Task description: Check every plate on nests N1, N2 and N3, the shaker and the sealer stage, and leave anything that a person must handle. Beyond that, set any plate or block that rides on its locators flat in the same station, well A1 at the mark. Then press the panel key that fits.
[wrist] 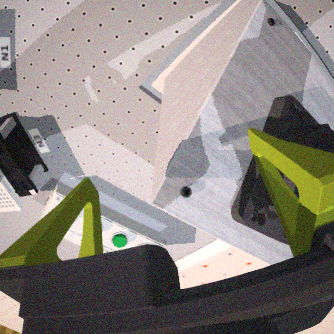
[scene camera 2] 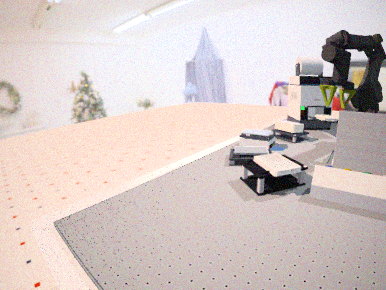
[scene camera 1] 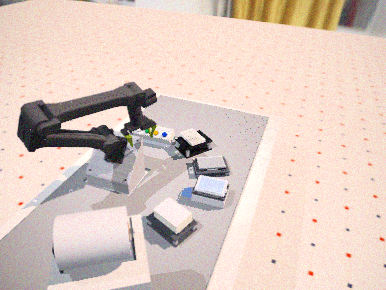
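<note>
My gripper (scene camera 1: 141, 135) (scene camera 2: 336, 107) (wrist: 168, 161) is open and empty, above the robot base beside the key panel (scene camera 1: 167, 142) (scene camera 2: 350, 186). The panel's green key (wrist: 120, 240) shows between the fingers; orange and blue keys show in scene camera 1. A white plate (scene camera 1: 192, 135) (scene camera 2: 278, 164) (wrist: 7, 198) lies on the raised black nest N3 (scene camera 2: 272, 187) (wrist: 22, 157) and looks tilted in scene camera 2. A pale plate (scene camera 1: 211, 162) (scene camera 2: 250, 150) lies on a low dark nest. A bluish plate (scene camera 1: 212, 185) (scene camera 2: 257, 133) tops a pale station. A thick white block (scene camera 1: 172, 213) (scene camera 2: 289, 126) rests on another dark station.
The sealer (scene camera 2: 304, 95) with its white roll (scene camera 1: 92, 239) stands at the far end from N3, a green light on its front. The grey robot base (scene camera 1: 111, 175) (scene camera 2: 357, 142) (wrist: 215, 165) stands near the panel. Label N1 (wrist: 5, 52) shows at the wrist view's left edge.
</note>
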